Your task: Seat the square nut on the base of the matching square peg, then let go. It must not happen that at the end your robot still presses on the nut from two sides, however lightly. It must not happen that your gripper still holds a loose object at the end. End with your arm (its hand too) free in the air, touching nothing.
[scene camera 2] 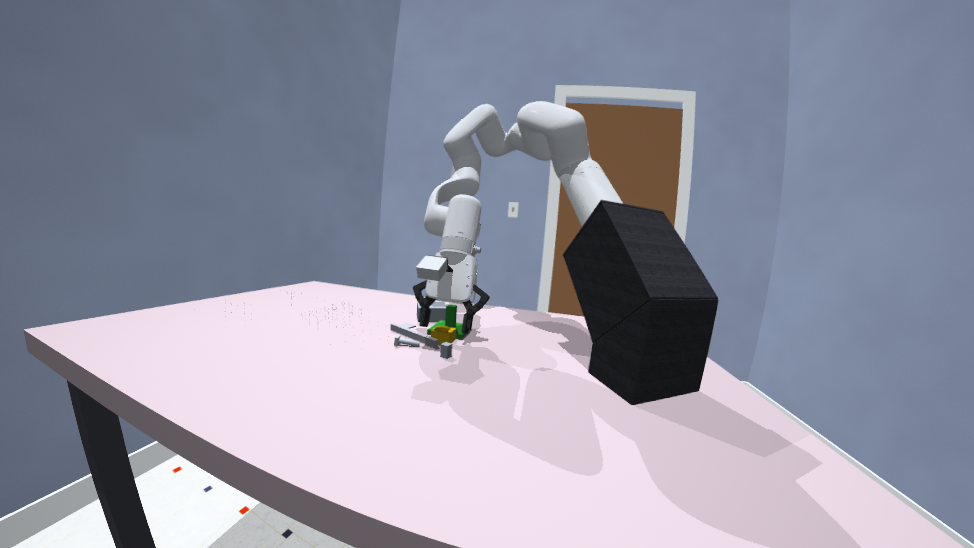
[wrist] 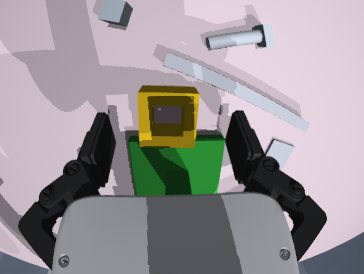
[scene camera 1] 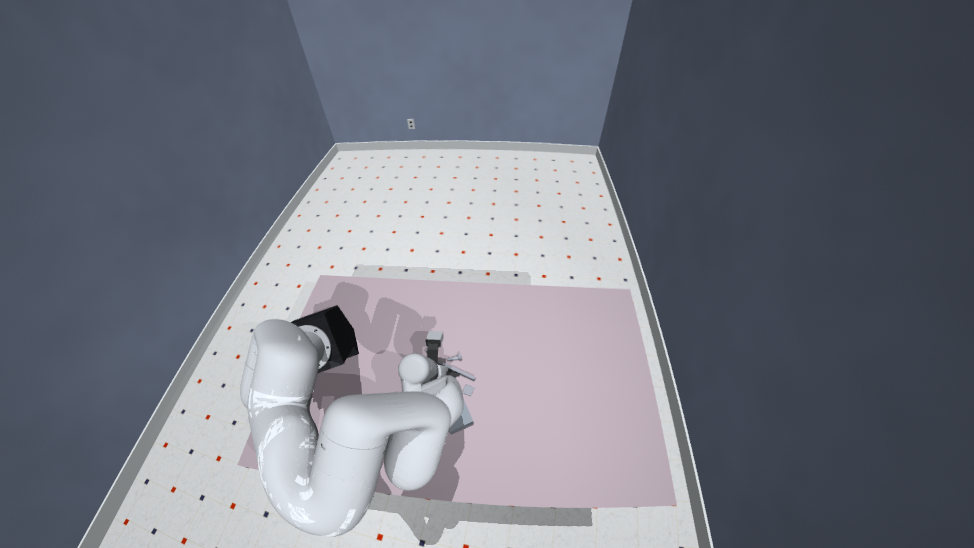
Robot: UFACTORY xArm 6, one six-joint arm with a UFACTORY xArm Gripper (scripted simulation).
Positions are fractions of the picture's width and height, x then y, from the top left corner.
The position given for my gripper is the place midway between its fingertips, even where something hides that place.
In view: my gripper (wrist: 0.47,0.46), a long bar (wrist: 0.49,0.23) and a bolt (wrist: 0.72,0.13).
